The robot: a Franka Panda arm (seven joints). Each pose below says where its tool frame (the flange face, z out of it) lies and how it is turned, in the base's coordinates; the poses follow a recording.
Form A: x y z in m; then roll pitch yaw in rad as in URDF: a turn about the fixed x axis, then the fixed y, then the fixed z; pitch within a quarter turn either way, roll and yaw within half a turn.
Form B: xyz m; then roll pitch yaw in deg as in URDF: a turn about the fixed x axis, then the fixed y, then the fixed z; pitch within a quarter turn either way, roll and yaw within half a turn. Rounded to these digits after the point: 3 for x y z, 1 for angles.
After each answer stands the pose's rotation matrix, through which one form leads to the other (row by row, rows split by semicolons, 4 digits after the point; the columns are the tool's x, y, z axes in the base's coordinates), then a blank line. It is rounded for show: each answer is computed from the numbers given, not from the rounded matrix.
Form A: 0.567 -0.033 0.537 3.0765 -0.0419 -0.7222
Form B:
0.567 -0.033 0.537 176.3 -2.4 -41.4
0.7497 -0.6617 -0.0116; -0.6605 -0.7470 -0.0764; 0.0419 0.0650 -0.9970

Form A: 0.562 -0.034 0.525 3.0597 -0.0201 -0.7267
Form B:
0.562 -0.034 0.525 175.3 -1.2 -41.6
0.7472 -0.6634 -0.0394; -0.6643 -0.7438 -0.0744; 0.0201 0.0818 -0.9964

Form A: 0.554 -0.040 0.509 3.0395 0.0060 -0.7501
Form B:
0.554 -0.040 0.509 174.2 0.3 -43.0
0.7316 -0.6777 -0.0738; -0.6817 -0.7282 -0.0705; -0.0060 0.1019 -0.9948

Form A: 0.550 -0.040 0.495 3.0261 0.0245 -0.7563
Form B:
0.550 -0.040 0.495 173.4 1.4 -43.3
0.7272 -0.6796 -0.0968; -0.6860 -0.7245 -0.0671; -0.0245 0.1152 -0.9930

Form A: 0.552 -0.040 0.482 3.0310 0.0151 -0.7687
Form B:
0.552 -0.040 0.482 173.7 0.9 -44.0
0.7187 -0.6898 -0.0875; -0.6951 -0.7156 -0.0689; -0.0151 0.1104 -0.9938

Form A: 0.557 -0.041 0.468 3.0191 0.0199 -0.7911
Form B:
0.557 -0.041 0.468 173.0 1.1 -45.3
0.7029 -0.7041 -0.1008; -0.7110 -0.6995 -0.0719; -0.0199 0.1222 -0.9923

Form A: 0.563 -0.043 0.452 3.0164 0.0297 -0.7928
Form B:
0.563 -0.043 0.452 172.8 1.7 -45.4
0.7015 -0.7041 -0.1096; -0.7120 -0.6990 -0.0667; -0.0297 0.1248 -0.9917

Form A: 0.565 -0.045 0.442 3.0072 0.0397 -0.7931
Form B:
0.565 -0.045 0.442 172.3 2.3 -45.4
0.7011 -0.7024 -0.1231; -0.7120 -0.6991 -0.0660; -0.0397 0.1339 -0.9902

